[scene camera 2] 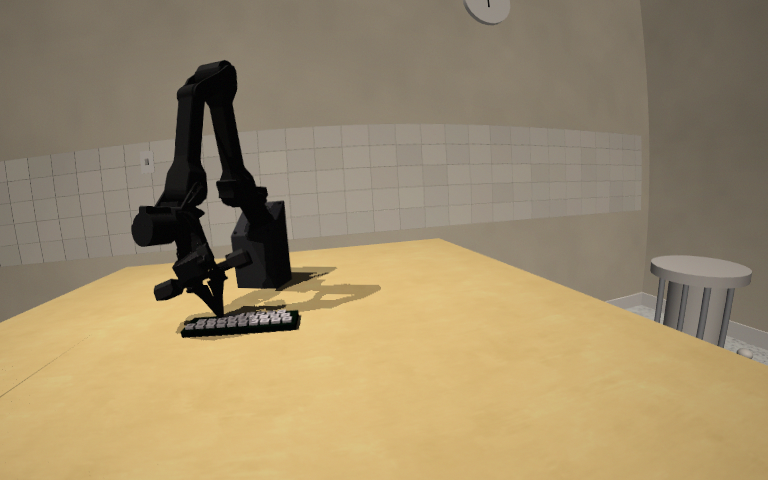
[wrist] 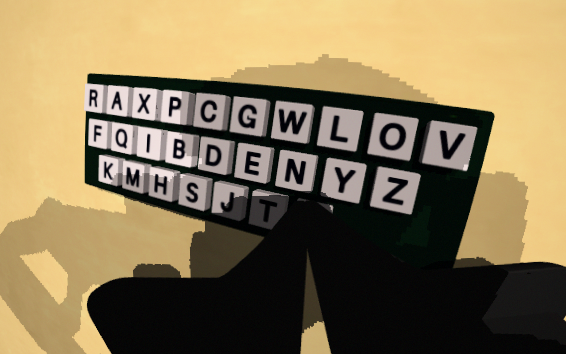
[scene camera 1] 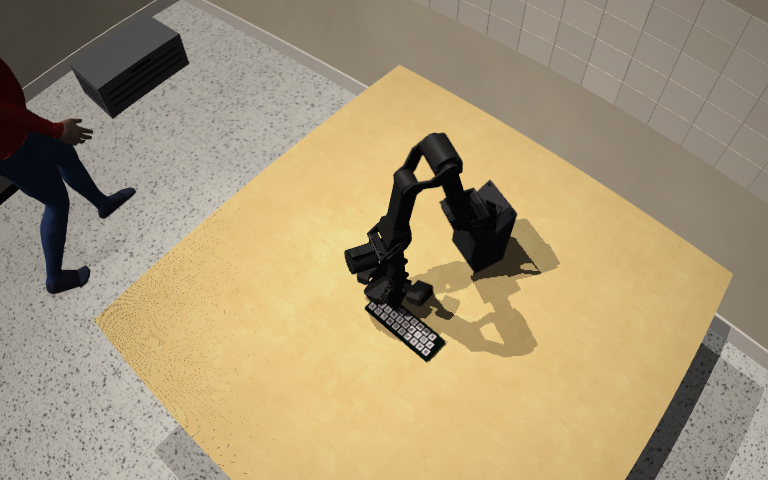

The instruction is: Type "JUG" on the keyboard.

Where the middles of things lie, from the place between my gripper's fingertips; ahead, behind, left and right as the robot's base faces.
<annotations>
Now: the keyboard (scene camera 2: 252, 322) 30 mm to the left of my hand, 30 mm ahead of it and 10 mm below it.
</annotations>
